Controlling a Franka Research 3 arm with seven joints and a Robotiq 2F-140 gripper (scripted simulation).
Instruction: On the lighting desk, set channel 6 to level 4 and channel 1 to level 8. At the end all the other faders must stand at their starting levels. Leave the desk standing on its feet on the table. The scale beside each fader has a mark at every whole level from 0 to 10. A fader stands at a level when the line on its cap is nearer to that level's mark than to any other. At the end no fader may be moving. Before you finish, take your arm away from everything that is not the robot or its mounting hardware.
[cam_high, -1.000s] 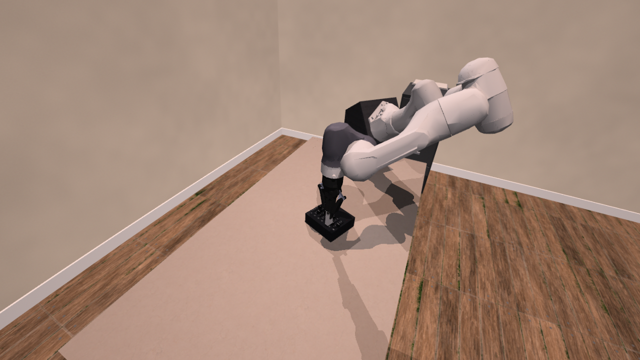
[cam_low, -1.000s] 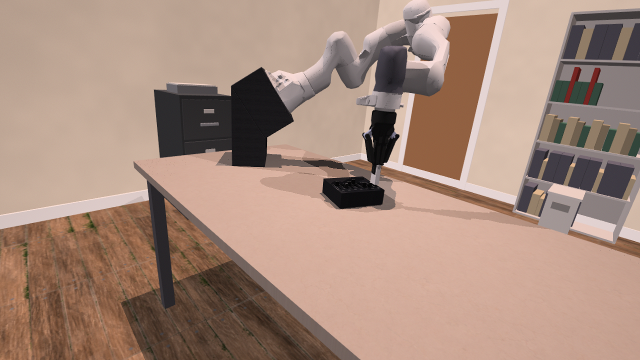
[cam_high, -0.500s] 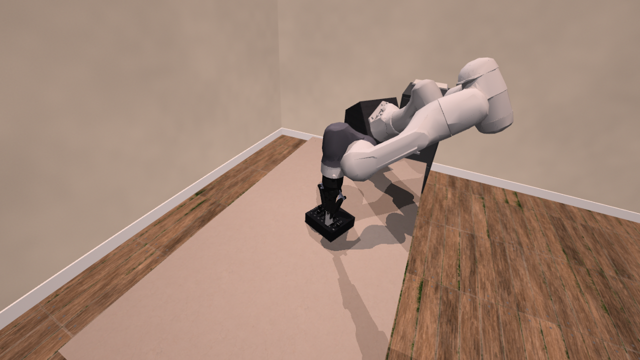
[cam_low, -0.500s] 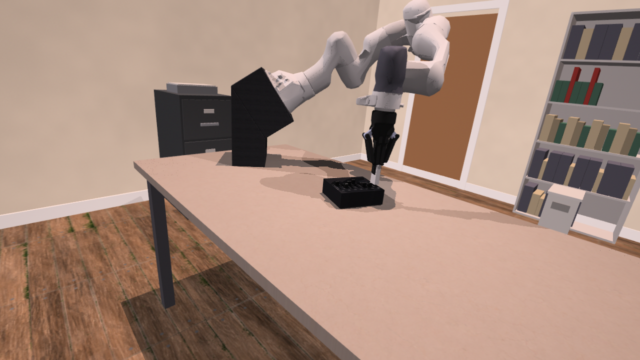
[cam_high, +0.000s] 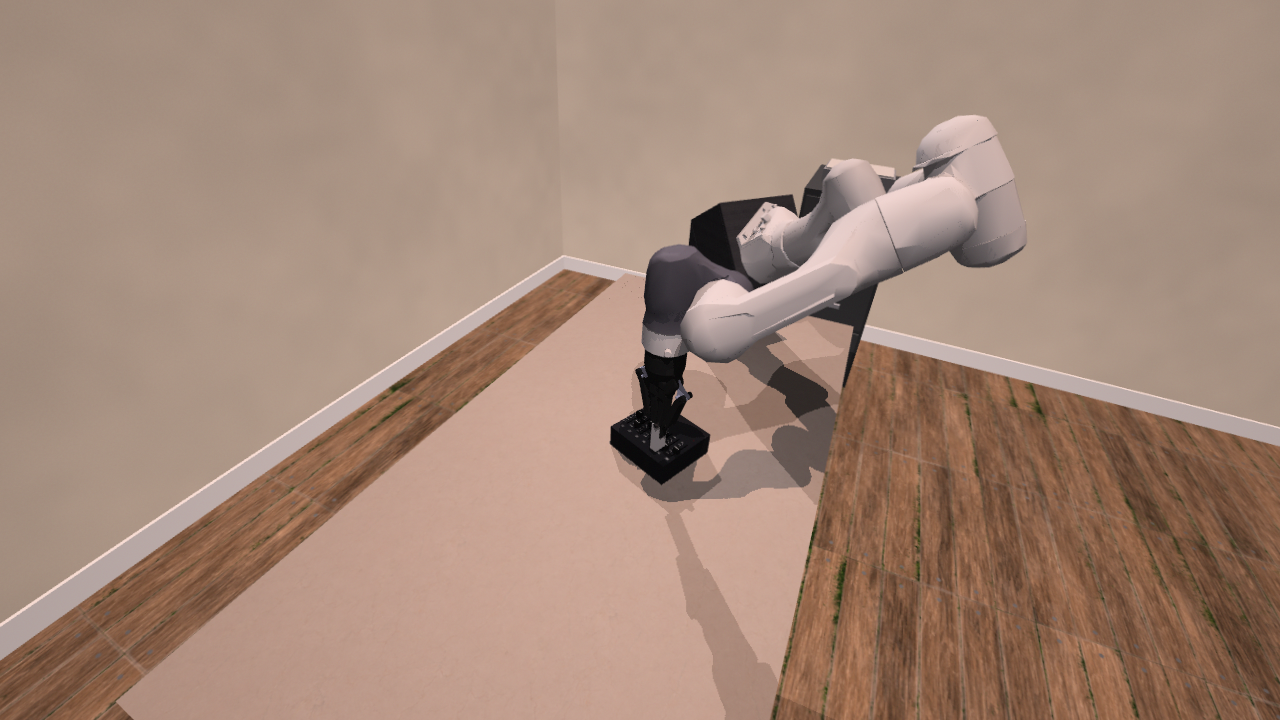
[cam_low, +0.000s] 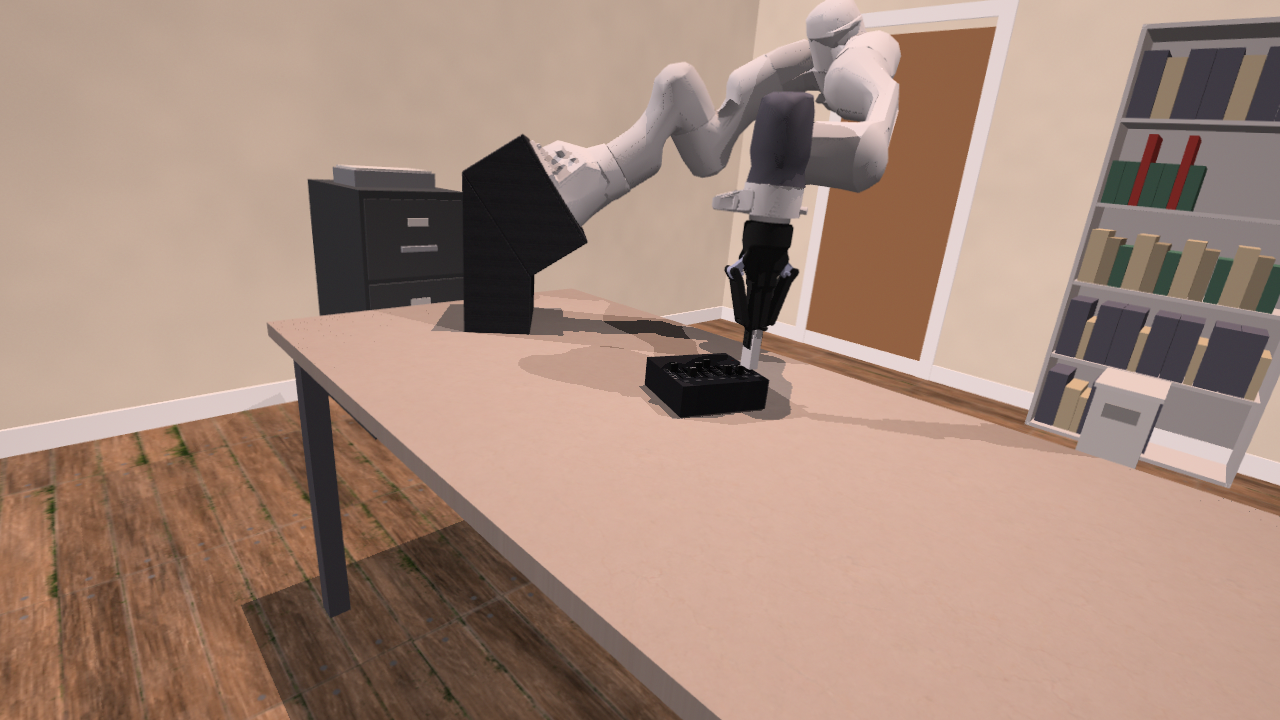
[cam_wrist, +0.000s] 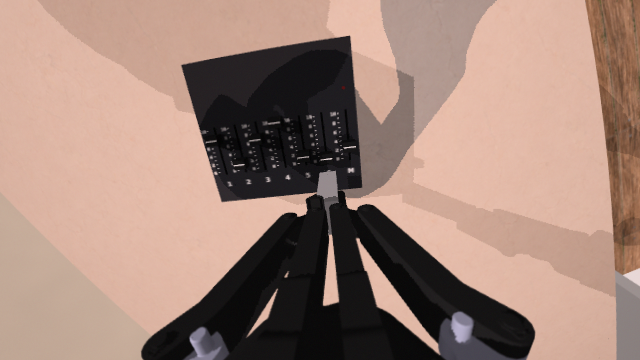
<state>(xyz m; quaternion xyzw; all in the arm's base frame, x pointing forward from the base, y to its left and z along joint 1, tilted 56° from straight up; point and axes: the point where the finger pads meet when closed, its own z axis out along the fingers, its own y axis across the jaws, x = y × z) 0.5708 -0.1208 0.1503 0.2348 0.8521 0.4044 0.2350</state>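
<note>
Now: the channel 6 fader cap 40 mm below my hand, 20 mm behind it and 10 mm to the left of it. Round my hand: channel 1 fader cap: 90 mm to the right, 80 mm behind, 40 mm below.
</note>
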